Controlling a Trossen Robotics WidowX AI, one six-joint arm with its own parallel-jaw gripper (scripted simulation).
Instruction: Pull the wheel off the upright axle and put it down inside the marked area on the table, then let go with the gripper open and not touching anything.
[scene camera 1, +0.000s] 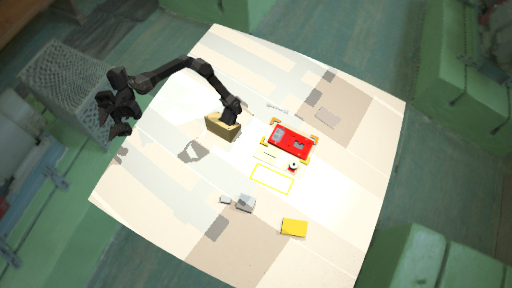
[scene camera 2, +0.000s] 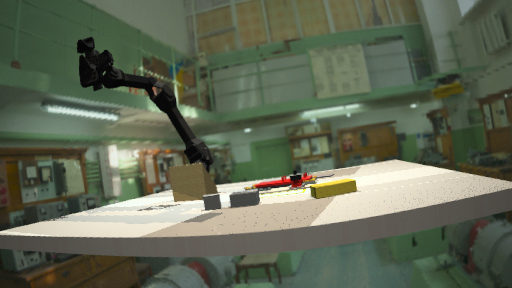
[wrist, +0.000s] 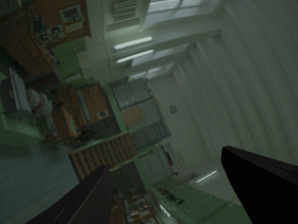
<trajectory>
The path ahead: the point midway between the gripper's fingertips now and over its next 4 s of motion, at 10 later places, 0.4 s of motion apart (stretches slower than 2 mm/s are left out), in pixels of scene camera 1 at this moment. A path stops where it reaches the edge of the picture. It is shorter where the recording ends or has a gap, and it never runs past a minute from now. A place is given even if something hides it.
The gripper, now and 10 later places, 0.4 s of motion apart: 105, 133; 132, 157; 169, 177; 211, 192; 248, 196; 275, 191; 290, 179; 296, 165; 296, 160; 295, 162; 293, 164
</trajectory>
